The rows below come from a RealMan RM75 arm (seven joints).
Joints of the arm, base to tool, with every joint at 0 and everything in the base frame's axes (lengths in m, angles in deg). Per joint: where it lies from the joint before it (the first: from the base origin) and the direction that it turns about. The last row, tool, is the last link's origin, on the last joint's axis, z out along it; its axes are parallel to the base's.
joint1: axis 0 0 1 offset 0.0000 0.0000 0.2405
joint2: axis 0 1 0 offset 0.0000 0.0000 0.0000
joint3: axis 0 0 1 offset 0.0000 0.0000 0.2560
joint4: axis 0 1 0 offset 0.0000 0.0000 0.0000
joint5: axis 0 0 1 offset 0.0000 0.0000 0.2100
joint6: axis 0 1 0 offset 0.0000 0.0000 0.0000
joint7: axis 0 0 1 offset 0.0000 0.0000 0.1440
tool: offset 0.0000 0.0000 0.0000
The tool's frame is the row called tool.
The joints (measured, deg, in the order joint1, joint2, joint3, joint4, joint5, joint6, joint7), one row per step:
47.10, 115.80, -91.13, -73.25, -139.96, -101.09, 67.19
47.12, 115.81, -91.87, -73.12, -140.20, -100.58, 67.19
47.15, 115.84, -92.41, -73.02, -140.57, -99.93, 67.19
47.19, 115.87, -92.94, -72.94, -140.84, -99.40, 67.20
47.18, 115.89, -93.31, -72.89, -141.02, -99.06, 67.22
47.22, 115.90, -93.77, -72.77, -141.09, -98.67, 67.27
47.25, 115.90, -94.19, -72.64, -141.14, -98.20, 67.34
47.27, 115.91, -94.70, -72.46, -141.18, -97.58, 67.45
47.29, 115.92, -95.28, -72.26, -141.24, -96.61, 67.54
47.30, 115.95, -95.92, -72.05, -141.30, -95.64, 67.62
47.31, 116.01, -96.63, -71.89, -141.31, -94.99, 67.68
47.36, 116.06, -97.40, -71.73, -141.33, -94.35, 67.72
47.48, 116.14, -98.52, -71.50, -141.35, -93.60, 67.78
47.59, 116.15, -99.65, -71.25, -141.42, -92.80, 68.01
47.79, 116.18, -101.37, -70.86, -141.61, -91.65, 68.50
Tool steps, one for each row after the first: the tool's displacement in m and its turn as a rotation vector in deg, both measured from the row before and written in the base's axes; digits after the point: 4 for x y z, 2 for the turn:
0.0005, 0.0000, -0.0020, 0.00, -0.45, 0.48
0.0003, 0.0008, -0.0016, 0.28, -0.32, 0.52
0.0001, 0.0004, -0.0016, 0.16, -0.29, 0.47
0.0003, 0.0001, -0.0011, 0.09, -0.21, 0.27
0.0001, 0.0000, -0.0014, 0.02, -0.18, 0.28
0.0001, 0.0003, -0.0014, 0.10, -0.10, 0.26
0.0001, 0.0003, -0.0018, 0.15, -0.08, 0.28
-0.0001, 0.0009, -0.0022, 0.34, 0.05, 0.47
0.0000, 0.0007, -0.0025, 0.28, 0.02, 0.49
0.0000, -0.0003, -0.0026, -0.03, -0.12, 0.43
-0.0001, -0.0003, -0.0026, -0.08, -0.18, 0.51
-0.0002, -0.0009, -0.0037, -0.24, -0.35, 0.71
0.0002, -0.0005, -0.0033, -0.05, -0.42, 0.58
0.0004, -0.0008, -0.0049, -0.01, -0.72, 0.80

